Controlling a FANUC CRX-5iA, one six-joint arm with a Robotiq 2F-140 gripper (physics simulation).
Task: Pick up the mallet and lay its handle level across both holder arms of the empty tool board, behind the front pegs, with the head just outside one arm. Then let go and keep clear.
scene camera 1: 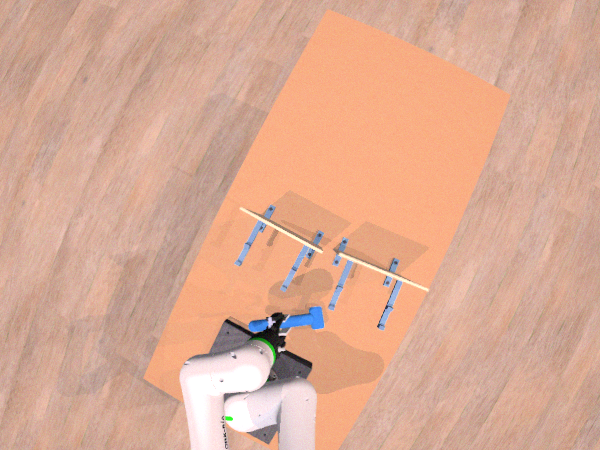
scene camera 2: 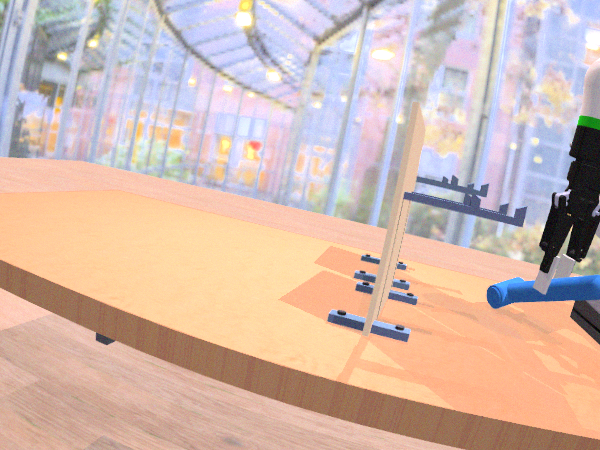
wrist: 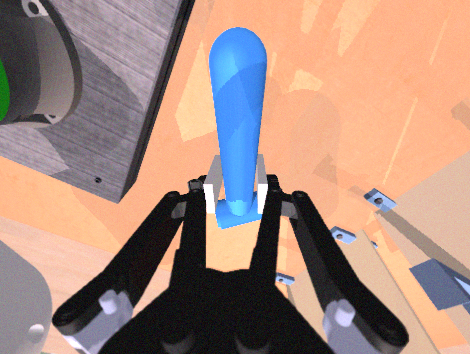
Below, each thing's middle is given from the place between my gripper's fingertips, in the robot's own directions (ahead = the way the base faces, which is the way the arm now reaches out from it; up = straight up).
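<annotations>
I see the blue mallet (scene camera 2: 516, 290), and my hand is 1 cm to the left of it and 1 cm short of it.
</annotations>
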